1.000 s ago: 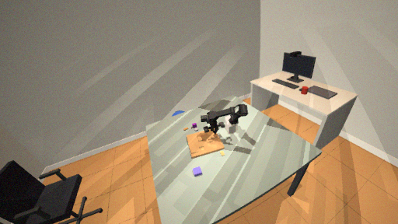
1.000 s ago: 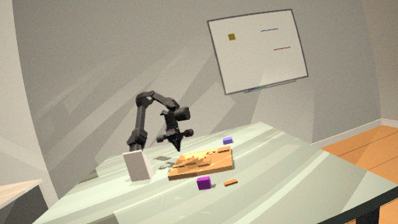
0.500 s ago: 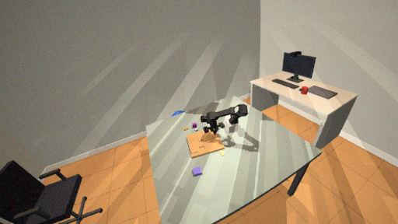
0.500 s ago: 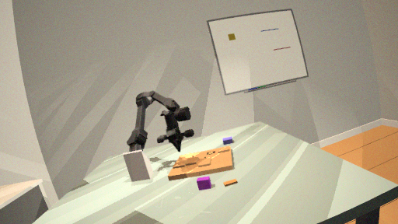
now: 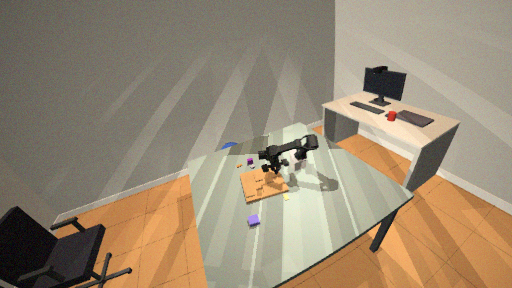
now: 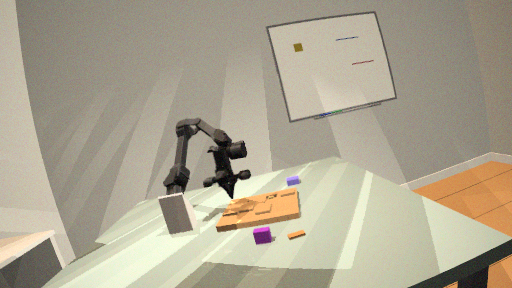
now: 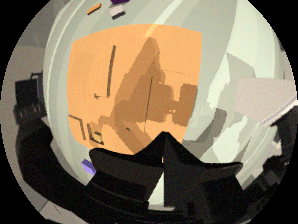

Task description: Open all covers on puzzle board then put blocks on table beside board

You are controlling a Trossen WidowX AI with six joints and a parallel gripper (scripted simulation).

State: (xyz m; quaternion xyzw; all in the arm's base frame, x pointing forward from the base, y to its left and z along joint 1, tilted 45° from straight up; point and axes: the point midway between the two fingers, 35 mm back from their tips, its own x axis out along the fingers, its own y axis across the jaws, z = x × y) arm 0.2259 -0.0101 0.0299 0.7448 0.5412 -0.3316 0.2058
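Now: gripper tip 100 mm short of the wooden puzzle board, 30 mm to the left of it and 50 mm above it. Also, from my gripper tip: violet block: 310 mm ahead, 200 mm to the left, 50 mm below; small yellow piece: 50 mm ahead, 170 mm to the left, 60 mm below.
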